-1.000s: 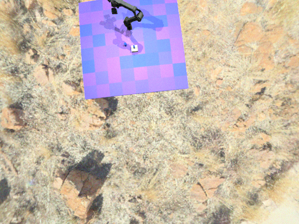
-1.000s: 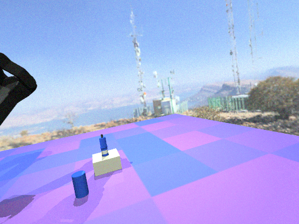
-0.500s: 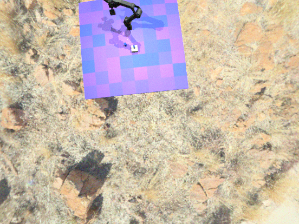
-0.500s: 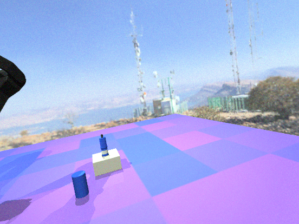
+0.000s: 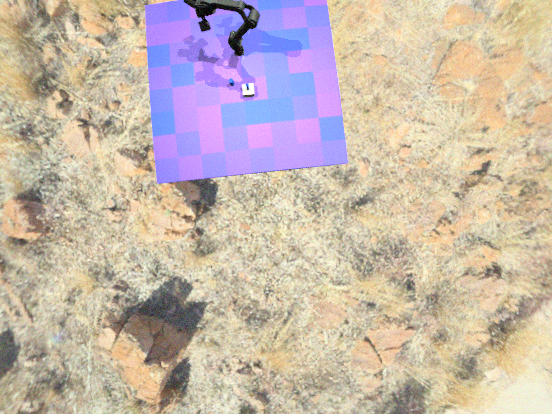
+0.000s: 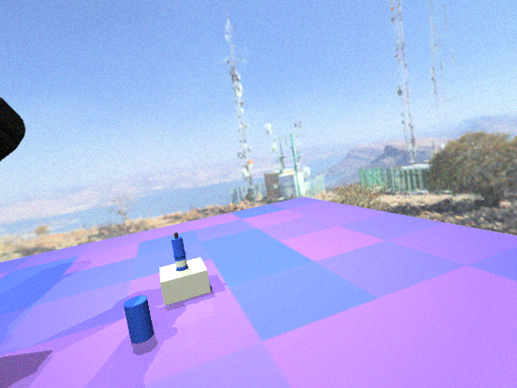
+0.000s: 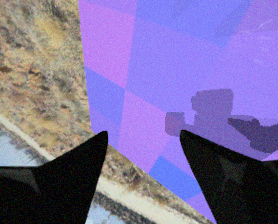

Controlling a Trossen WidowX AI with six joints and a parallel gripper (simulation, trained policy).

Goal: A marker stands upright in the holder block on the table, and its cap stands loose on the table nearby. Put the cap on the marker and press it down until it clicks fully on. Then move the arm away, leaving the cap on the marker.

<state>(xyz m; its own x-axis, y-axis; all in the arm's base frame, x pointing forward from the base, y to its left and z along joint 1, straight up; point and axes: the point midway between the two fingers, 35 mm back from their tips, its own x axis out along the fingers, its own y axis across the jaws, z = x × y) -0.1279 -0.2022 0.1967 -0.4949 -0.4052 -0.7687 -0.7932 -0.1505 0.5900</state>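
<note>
The blue cap lies 38 cm ahead of my gripper tip, 15 cm to the left of it and 15 cm below it. Also, from my gripper tip: cream holder block 44 cm ahead, 25 cm to the left, 15 cm below.
</note>
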